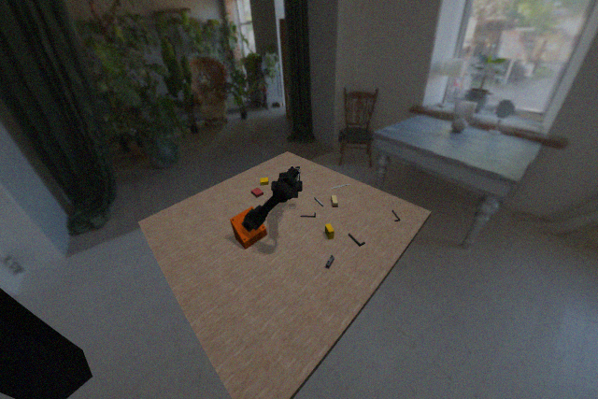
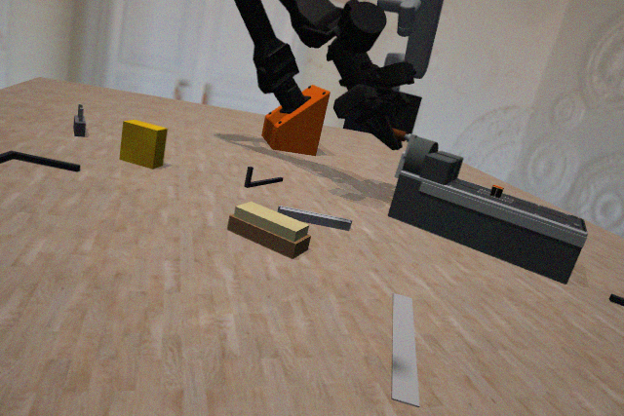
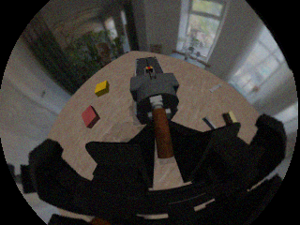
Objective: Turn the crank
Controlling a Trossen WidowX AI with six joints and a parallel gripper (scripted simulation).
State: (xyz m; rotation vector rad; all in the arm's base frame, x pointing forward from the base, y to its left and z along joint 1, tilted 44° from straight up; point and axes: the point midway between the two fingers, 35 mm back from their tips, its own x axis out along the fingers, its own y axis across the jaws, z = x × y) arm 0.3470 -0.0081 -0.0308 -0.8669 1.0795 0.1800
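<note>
Right now my gripper tip is 2 cm past the brown crank handle, 1 cm to the left of it and 2 cm below it. The rest, counted from my gripper tip: red pointer: 14 cm ahead, 9 cm to the left, 2 cm below; red block: 7 cm behind, 24 cm to the left, 9 cm below; grey bar: 8 cm ahead, 17 cm to the right, 9 cm below.
</note>
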